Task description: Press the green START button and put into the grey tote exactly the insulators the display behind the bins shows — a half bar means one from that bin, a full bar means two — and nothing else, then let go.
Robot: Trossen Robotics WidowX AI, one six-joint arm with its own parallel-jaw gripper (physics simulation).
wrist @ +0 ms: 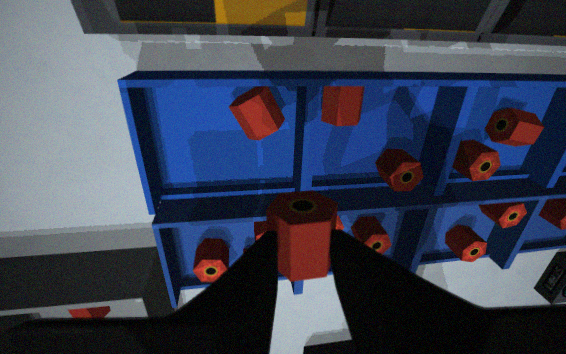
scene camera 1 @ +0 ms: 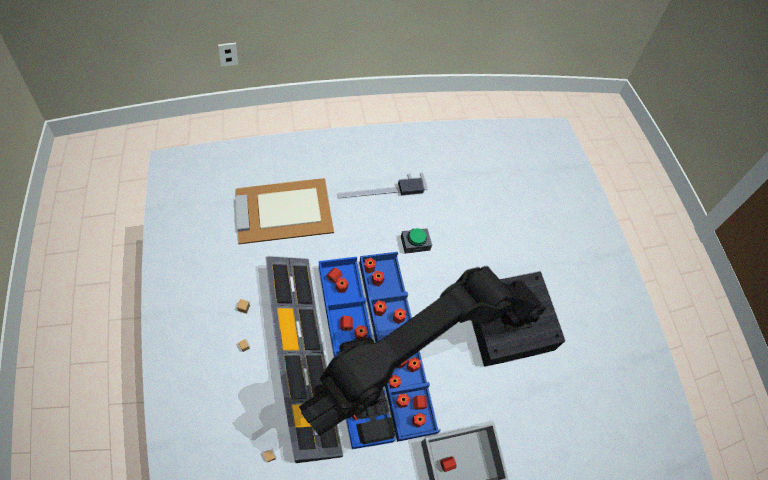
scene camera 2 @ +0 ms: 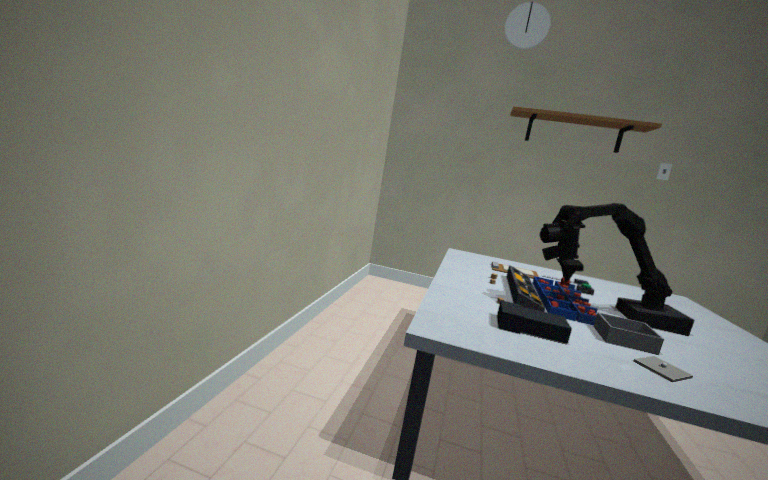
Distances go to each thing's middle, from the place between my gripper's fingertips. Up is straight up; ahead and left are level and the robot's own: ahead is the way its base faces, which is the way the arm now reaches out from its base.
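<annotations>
Taking the grey tote (scene camera 1: 477, 446) as my reference, I find my hand 180 mm past it, 150 mm to the right of it and 90 mm above it. The grey tool (scene camera 1: 411, 185) is 120 mm behind my hand, 560 mm to the right of it and 110 mm below it.
</annotations>
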